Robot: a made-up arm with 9 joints. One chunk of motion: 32 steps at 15 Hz.
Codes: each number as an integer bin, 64 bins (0 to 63) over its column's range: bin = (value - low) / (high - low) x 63, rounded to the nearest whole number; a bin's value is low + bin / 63 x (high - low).
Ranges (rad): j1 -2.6..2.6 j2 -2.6..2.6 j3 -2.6..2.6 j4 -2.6..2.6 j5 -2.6..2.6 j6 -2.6..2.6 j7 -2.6..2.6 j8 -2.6..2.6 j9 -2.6..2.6
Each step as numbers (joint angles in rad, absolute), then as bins.
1 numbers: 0.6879 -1.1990 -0.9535 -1.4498 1.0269 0.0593 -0.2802 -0.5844 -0.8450
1 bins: 40 17 20 14 44 32 28 24 21
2 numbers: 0.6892 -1.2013 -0.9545 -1.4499 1.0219 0.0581 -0.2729 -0.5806 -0.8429
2 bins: 40 17 20 14 44 32 28 24 21
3 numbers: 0.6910 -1.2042 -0.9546 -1.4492 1.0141 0.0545 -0.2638 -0.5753 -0.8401
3 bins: 40 17 20 14 44 32 28 25 21
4 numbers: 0.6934 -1.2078 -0.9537 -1.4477 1.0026 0.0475 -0.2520 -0.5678 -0.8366
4 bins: 40 17 20 14 44 32 28 25 21
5 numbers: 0.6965 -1.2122 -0.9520 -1.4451 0.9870 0.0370 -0.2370 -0.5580 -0.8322
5 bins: 40 17 20 14 43 32 29 25 21
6 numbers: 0.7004 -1.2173 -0.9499 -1.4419 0.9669 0.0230 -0.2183 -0.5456 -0.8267
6 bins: 40 17 20 14 43 32 29 25 21
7 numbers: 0.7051 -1.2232 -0.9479 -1.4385 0.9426 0.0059 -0.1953 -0.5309 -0.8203
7 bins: 40 17 20 14 43 32 29 25 22
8 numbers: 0.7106 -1.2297 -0.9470 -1.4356 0.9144 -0.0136 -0.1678 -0.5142 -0.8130
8 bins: 40 17 20 14 43 31 29 25 22
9 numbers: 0.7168 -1.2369 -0.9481 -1.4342 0.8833 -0.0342 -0.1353 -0.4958 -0.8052
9 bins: 40 17 20 14 42 31 30 25 22
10 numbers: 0.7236 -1.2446 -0.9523 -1.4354 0.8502 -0.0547 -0.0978 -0.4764 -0.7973
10 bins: 40 16 20 14 42 31 30 26 22
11 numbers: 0.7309 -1.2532 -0.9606 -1.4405 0.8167 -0.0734 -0.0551 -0.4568 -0.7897
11 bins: 40 16 20 14 41 31 31 26 22
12 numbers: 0.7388 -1.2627 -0.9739 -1.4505 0.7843 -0.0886 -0.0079 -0.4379 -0.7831
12 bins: 40 16 20 14 41 30 31 26 22
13 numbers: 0.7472 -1.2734 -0.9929 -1.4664 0.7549 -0.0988 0.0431 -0.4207 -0.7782
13 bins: 41 16 19 14 41 30 32 26 22
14 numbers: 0.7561 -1.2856 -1.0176 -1.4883 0.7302 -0.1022 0.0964 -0.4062 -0.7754
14 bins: 41 16 19 13 40 30 33 27 22
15 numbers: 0.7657 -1.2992 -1.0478 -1.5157 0.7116 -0.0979 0.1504 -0.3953 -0.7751
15 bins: 41 16 19 13 40 30 33 27 22
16 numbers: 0.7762 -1.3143 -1.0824 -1.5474 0.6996 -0.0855 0.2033 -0.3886 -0.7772
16 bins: 41 16 18 13 40 30 34 27 22
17 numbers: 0.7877 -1.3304 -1.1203 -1.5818 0.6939 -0.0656 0.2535 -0.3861 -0.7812
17 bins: 41 15 18 12 40 31 35 27 22
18 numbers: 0.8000 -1.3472 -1.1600 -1.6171 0.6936 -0.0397 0.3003 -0.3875 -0.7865
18 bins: 41 15 17 12 40 31 35 27 22
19 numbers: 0.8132 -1.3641 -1.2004 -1.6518 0.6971 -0.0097 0.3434 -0.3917 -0.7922
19 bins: 41 15 17 11 40 31 36 27 22
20 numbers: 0.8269 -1.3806 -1.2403 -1.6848 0.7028 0.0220 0.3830 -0.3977 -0.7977
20 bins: 42 15 16 11 40 32 36 27 22
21 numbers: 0.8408 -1.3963 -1.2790 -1.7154 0.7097 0.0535 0.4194 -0.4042 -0.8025
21 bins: 42 15 16 11 40 32 37 27 22
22 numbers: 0.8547 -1.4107 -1.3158 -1.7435 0.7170 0.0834 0.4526 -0.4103 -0.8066
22 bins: 42 14 16 10 40 33 37 27 22
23 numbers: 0.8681 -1.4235 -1.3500 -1.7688 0.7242 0.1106 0.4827 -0.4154 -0.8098
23 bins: 42 14 15 10 40 33 37 26 22
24 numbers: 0.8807 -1.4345 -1.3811 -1.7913 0.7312 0.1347 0.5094 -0.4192 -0.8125
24 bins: 42 14 15 10 40 33 38 26 22
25 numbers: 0.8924 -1.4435 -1.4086 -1.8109 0.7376 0.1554 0.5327 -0.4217 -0.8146
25 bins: 42 14 14 10 40 33 38 26 22
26 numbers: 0.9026 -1.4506 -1.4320 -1.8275 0.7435 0.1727 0.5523 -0.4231 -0.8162
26 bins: 42 14 14 9 41 34 38 26 22
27 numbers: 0.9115 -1.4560 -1.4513 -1.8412 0.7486 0.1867 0.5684 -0.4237 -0.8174
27 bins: 43 14 14 9 41 34 38 26 22
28 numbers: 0.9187 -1.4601 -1.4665 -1.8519 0.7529 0.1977 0.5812 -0.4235 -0.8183
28 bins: 43 14 14 9 41 34 39 26 22
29 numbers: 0.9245 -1.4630 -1.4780 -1.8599 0.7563 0.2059 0.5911 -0.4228 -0.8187
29 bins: 43 14 14 9 41 34 39 26 22
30 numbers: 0.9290 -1.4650 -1.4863 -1.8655 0.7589 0.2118 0.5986 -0.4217 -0.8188
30 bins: 43 14 13 9 41 34 39 26 22
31 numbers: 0.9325 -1.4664 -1.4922 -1.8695 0.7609 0.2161 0.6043 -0.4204 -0.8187
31 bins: 43 14 13 9 41 34 39 26 22
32 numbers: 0.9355 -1.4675 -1.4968 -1.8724 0.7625 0.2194 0.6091 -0.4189 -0.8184
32 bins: 43 14 13 9 41 34 39 26 22
